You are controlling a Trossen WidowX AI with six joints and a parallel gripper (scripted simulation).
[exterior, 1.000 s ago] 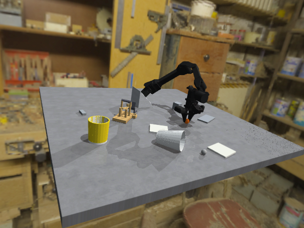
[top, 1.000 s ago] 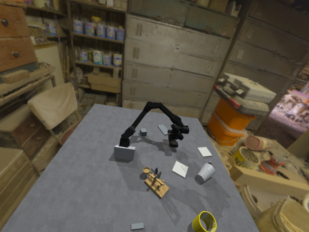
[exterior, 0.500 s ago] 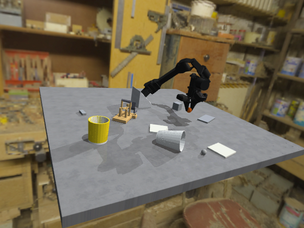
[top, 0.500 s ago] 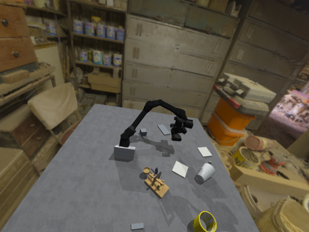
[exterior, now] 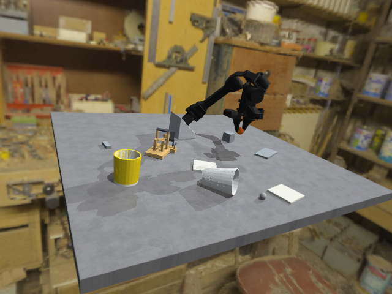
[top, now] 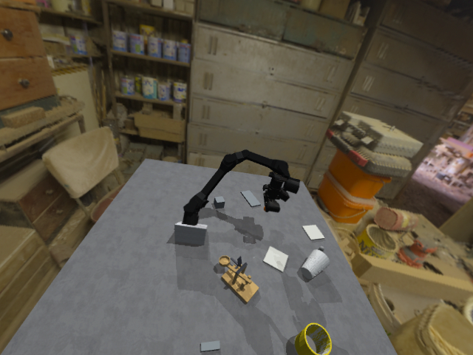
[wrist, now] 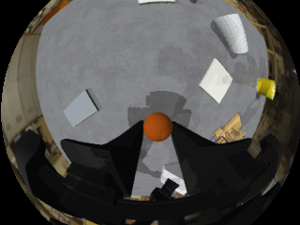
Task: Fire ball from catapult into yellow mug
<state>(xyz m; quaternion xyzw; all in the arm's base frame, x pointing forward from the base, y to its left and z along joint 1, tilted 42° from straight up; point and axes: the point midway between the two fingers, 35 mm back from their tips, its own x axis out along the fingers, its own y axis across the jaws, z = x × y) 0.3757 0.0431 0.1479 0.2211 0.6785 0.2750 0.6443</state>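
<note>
Right now my gripper tip is 300 mm to the left of the wooden catapult, 120 mm past it and 80 mm above it. The rest, counted from my gripper tip: grey cube 250 mm behind, 110 mm to the left, 110 mm below; small grey ball 340 mm ahead, 120 mm below, 90 mm to the right; small orange ball 10 mm above.
</note>
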